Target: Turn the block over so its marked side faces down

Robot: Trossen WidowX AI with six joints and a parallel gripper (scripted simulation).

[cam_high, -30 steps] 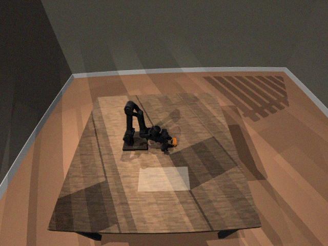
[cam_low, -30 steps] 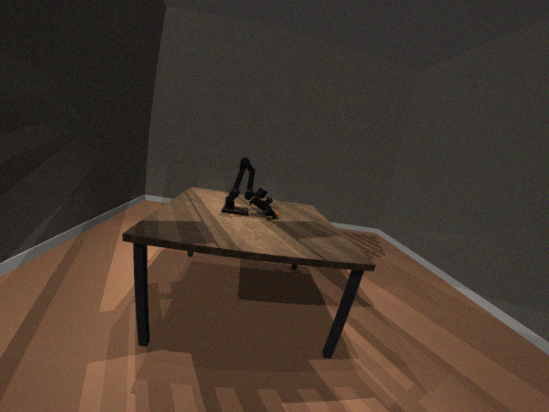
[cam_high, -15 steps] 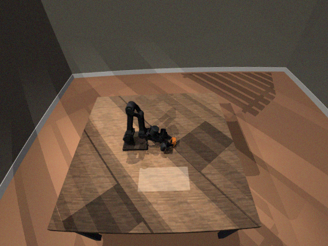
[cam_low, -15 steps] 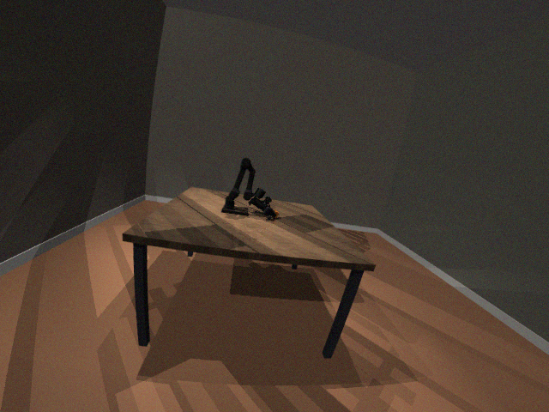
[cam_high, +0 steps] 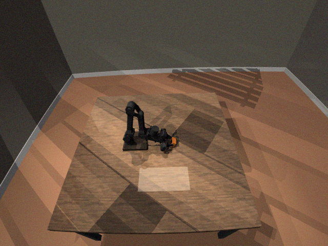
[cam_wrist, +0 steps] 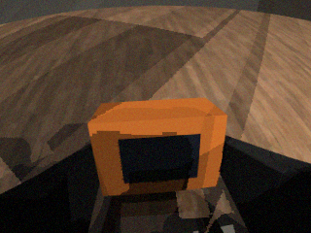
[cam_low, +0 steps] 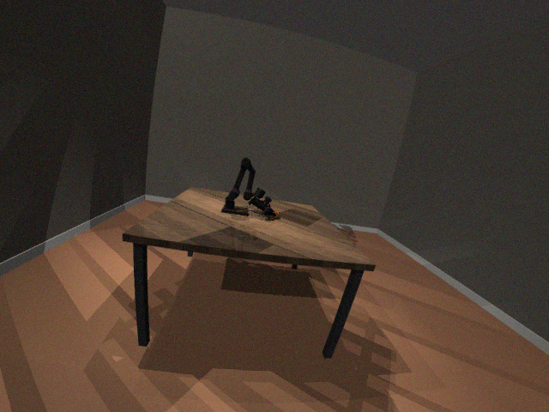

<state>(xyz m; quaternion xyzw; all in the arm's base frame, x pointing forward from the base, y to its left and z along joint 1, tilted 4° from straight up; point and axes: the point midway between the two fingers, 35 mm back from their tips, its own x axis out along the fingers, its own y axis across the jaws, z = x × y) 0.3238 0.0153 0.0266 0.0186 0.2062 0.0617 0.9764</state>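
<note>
My gripper tip is 10 mm past the orange block.
</note>
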